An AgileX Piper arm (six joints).
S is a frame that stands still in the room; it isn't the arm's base.
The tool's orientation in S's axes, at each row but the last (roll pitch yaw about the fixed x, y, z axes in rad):
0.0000 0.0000 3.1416
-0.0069 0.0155 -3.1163
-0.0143 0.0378 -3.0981
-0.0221 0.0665 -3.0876
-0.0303 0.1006 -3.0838
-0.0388 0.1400 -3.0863
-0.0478 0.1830 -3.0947
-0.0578 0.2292 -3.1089
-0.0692 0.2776 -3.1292
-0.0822 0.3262 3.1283
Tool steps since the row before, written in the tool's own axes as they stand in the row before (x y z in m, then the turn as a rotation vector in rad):
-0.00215 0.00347 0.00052 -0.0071 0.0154 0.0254
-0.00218 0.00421 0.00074 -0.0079 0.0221 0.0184
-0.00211 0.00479 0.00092 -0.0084 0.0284 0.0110
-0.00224 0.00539 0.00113 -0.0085 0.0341 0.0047
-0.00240 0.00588 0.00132 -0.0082 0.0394 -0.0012
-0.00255 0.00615 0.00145 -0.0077 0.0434 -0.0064
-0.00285 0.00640 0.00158 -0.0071 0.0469 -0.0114
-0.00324 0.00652 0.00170 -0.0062 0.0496 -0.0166
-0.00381 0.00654 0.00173 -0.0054 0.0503 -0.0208
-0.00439 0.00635 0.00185 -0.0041 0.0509 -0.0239
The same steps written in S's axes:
0.00215 -0.00347 0.00052 0.0071 -0.0154 0.0254
0.00227 -0.00416 0.00074 0.0082 -0.0220 0.0184
0.00228 -0.00471 0.00093 0.0092 -0.0282 0.0109
0.00246 -0.00529 0.00116 0.0101 -0.0337 0.0045
0.00261 -0.00578 0.00138 0.0107 -0.0388 -0.0016
0.00270 -0.00606 0.00155 0.0111 -0.0426 -0.0069
0.00287 -0.00634 0.00177 0.0116 -0.0458 -0.0121
0.00307 -0.00651 0.00202 0.0120 -0.0482 -0.0175
0.00340 -0.00660 0.00227 0.0124 -0.0486 -0.0218
0.00365 -0.00653 0.00266 0.0122 -0.0489 -0.0252

